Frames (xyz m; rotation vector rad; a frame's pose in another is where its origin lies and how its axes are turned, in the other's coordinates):
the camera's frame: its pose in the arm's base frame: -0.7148 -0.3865 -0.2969 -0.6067 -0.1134 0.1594
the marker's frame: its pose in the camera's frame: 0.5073 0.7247 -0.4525 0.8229 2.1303 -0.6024
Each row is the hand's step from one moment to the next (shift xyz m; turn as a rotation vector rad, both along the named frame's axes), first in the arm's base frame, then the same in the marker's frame.
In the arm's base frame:
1: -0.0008 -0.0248 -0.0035 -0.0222 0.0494 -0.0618
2: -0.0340 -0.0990 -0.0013 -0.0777 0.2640 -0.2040
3: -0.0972 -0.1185 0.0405 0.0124 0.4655 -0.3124
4: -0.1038 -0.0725 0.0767 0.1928 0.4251 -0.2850
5: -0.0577 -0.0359 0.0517 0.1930 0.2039 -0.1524
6: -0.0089 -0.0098 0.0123 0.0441 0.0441 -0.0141
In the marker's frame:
1: 0.0094 -0.0137 0.0188 0.0516 0.0443 -0.0461
2: 0.0390 -0.0807 0.0540 0.1479 0.2038 -0.2322
3: 0.0333 -0.1530 0.0247 0.1573 0.4339 -0.3185
4: -0.0068 -0.1468 -0.0181 0.0680 0.5137 -0.1750
5: -0.0128 -0.0832 -0.0143 0.0046 0.3189 -0.0183
6: -0.0047 -0.0174 0.0007 -0.0165 0.0616 -0.0042

